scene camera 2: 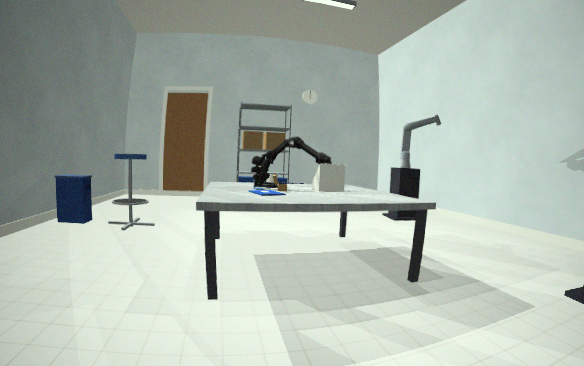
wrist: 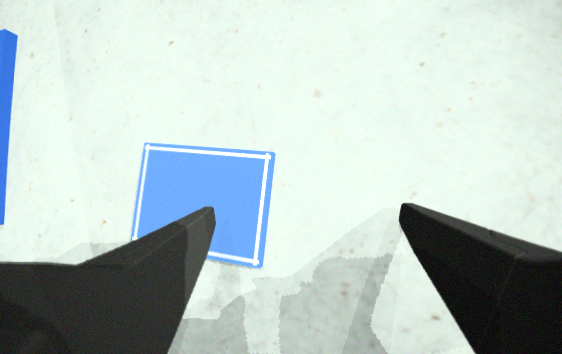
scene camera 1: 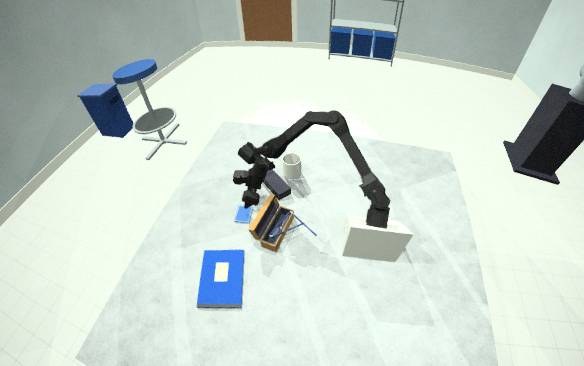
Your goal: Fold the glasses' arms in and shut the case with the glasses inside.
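Seen in the pictures: gripper, fingertip midpoint: [scene camera 2: 256,186] [wrist: 306,213]; arm's base, origin of the base link: [scene camera 2: 329,170] [scene camera 1: 377,225].
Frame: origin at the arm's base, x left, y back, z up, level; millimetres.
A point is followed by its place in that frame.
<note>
The wooden glasses case [scene camera 1: 270,246] {x 128, y -320, z -116 mm} [scene camera 2: 282,187] {x 127, y -331, z -123 mm} stands open on the table, with its lid [scene camera 1: 258,220] {x 83, y -378, z -47 mm} raised on the left side. The blue glasses [scene camera 1: 302,223] {x 10, y -246, z -98 mm} rest in the dark-lined case, and their thin arms stick out past its right edge and cross. My gripper [scene camera 1: 248,204] {x -37, y -505, z -138 mm} [wrist: 306,213] {x -37, y -505, z -138 mm} is open and empty, pointing down just left of and behind the raised lid. It is low over the table near a light-blue cloth [scene camera 1: 243,215] {x 30, y -484, z -142 mm} [wrist: 200,185] {x 23, y -496, z -142 mm} with a white border. In the wrist view, the left finger covers part of the cloth; the case does not show there.
A dark box [scene camera 1: 278,185] {x -139, y -405, z -112 mm} and a white mug [scene camera 1: 292,166] {x -221, y -374, z -68 mm} stand behind the case. A blue book [scene camera 1: 221,295] {x 346, y -401, z -139 mm} [scene camera 2: 267,192] {x 317, y -428, z -139 mm} [wrist: 6,130] {x 193, y -474, z -145 mm} lies front left. The arm's base stands on a white block [scene camera 1: 375,244] {x 45, y 13, z -40 mm} [scene camera 2: 331,178] {x 45, y 9, z -57 mm} at the right.
</note>
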